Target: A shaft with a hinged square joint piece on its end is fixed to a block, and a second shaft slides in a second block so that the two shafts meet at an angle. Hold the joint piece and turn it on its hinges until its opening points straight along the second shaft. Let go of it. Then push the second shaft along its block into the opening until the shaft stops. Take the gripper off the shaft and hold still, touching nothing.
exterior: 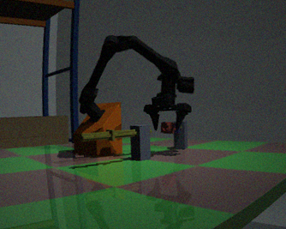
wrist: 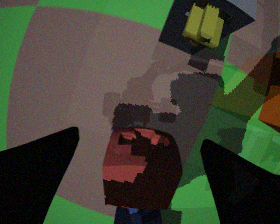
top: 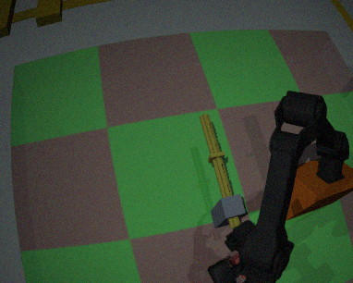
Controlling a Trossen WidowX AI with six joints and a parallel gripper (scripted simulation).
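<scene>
Right now my gripper tip is 20 mm to the right of the square joint piece, 10 mm below it and 10 mm past it.
</scene>
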